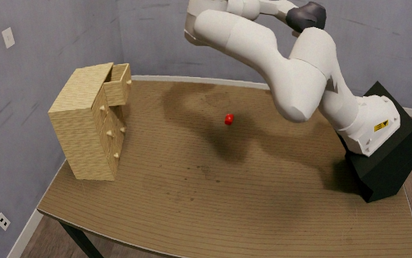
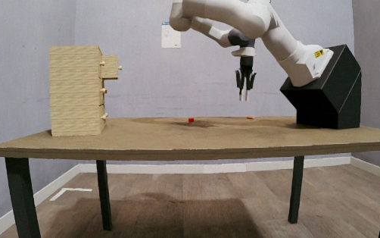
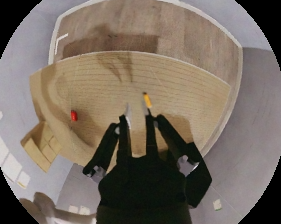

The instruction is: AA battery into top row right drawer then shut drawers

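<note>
The AA battery is 13 cm below my hand, 4 cm behind it and 1 cm to the left of it. The rest, counted from my hand: small red block (31 cm ahead, 13 cm below, 11 cm to the left).
</note>
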